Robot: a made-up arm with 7 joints.
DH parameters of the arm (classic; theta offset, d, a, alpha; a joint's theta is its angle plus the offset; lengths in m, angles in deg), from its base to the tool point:
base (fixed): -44.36 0 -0.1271 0
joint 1: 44.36 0.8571 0.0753 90
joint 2: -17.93 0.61 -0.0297 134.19
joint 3: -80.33 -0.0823 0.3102 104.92
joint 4: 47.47 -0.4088 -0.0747 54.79
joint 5: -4.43 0.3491 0.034 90
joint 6: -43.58 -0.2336 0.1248 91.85
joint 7: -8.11 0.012 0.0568 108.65
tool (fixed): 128.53 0.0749 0 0
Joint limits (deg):
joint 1: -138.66..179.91
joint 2: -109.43..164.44
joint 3: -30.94..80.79
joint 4: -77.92..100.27
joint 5: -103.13..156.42
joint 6: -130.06..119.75
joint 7: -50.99..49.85
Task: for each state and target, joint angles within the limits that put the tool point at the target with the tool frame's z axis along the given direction. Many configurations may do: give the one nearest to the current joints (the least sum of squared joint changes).
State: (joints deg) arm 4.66 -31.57 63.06 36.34 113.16 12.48 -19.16
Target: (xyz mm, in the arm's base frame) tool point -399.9 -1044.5 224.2 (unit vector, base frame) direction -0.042 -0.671 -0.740
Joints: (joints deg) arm -26.07 -49.99 80.39 53.74 148.65 3.00 0.92
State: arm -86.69 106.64 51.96 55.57 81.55 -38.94 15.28
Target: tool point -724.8 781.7 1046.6 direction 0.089 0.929 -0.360
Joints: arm -106.13 145.38 47.17 57.33 83.66 -14.32 -19.18
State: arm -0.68 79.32 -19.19 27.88 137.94 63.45 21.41
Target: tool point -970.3 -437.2 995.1 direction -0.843 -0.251 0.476
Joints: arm -20.82 121.55 -6.62 0.12 130.56 83.48 10.88
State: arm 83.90 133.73 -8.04 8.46 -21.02 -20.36 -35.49
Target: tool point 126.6 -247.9 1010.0 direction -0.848 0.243 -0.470
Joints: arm 72.84 141.59 22.09 5.33 -36.83 -32.64 -11.42
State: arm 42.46 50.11 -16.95 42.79 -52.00 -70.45 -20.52
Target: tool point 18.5 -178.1 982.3 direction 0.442 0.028 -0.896
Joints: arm 9.68 41.35 -26.45 64.14 -53.81 -56.14 25.57
